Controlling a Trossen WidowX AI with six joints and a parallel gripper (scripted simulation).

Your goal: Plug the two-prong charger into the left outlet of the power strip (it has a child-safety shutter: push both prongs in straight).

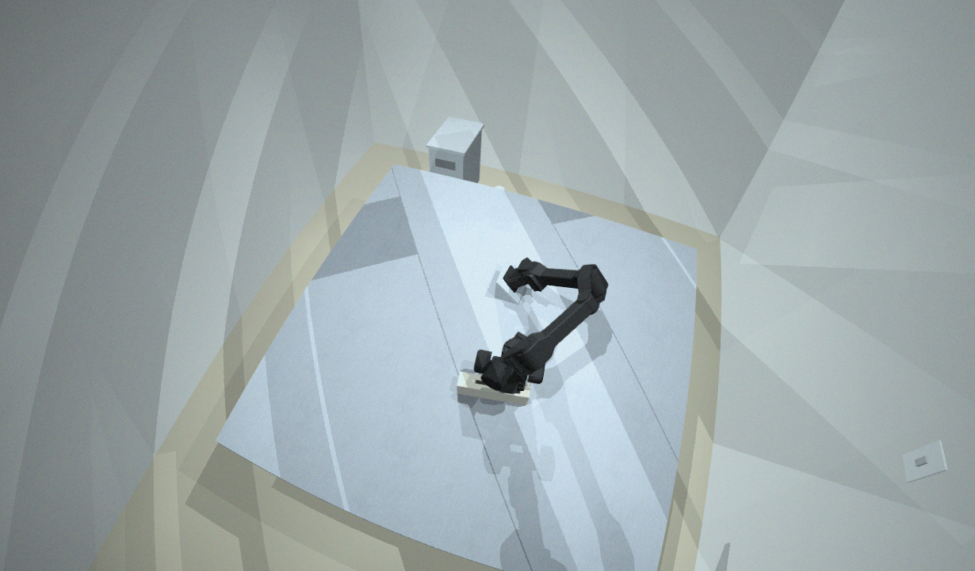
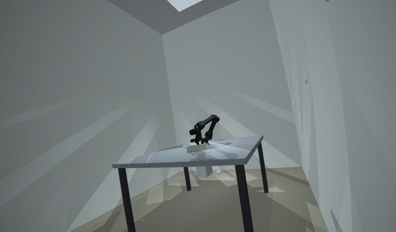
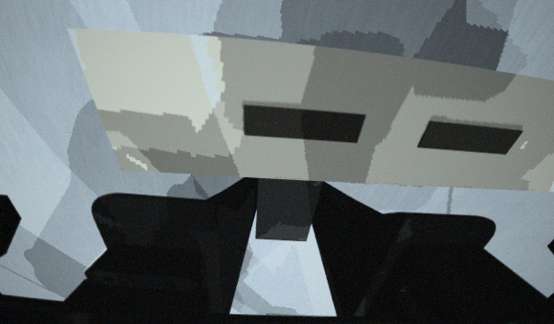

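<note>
The black two-prong charger lies 2 cm ahead of my gripper tip and 1 cm above it.
</note>
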